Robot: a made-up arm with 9 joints. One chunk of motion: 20 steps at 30 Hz.
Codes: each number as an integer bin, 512 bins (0 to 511) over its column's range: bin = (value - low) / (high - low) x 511, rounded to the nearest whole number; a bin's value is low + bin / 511 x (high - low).
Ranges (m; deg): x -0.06..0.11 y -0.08..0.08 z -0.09..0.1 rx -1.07..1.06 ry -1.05..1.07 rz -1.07..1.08
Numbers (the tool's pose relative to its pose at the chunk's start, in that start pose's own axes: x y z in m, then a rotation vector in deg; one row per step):
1: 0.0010 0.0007 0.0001 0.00 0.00 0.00
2: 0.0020 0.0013 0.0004 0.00 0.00 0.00
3: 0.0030 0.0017 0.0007 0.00 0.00 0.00
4: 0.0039 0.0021 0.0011 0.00 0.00 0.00
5: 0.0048 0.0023 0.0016 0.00 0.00 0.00
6: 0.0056 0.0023 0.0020 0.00 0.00 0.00
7: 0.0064 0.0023 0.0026 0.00 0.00 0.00
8: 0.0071 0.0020 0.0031 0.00 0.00 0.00
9: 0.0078 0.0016 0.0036 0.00 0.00 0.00
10: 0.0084 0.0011 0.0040 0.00 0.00 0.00
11: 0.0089 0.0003 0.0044 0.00 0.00 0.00
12: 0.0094 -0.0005 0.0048 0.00 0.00 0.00
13: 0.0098 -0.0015 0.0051 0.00 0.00 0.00
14: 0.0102 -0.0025 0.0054 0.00 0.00 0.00
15: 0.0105 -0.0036 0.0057 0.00 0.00 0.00
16: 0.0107 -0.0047 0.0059 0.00 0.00 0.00
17: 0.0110 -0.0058 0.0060 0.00 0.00 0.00
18: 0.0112 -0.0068 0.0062 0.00 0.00 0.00
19: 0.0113 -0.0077 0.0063 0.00 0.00 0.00
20: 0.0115 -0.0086 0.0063 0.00 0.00 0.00
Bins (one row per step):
1: 183 258 242 257 253 254
2: 186 260 243 257 253 254
3: 189 261 244 257 253 254
4: 192 262 245 257 253 254
5: 195 263 246 257 253 254
6: 197 263 247 257 253 254
7: 200 263 249 257 253 254
8: 202 262 250 257 253 254
9: 204 261 252 257 253 254
10: 206 259 253 257 253 254
11: 207 256 254 257 253 254
12: 209 254 255 257 253 254
13: 210 251 256 257 253 254
14: 211 248 257 257 253 254
15: 212 244 257 257 253 254
16: 213 240 258 257 253 254
17: 213 237 258 257 253 254
18: 214 234 259 257 253 254
19: 214 231 259 257 253 254
20: 215 228 259 257 253 254

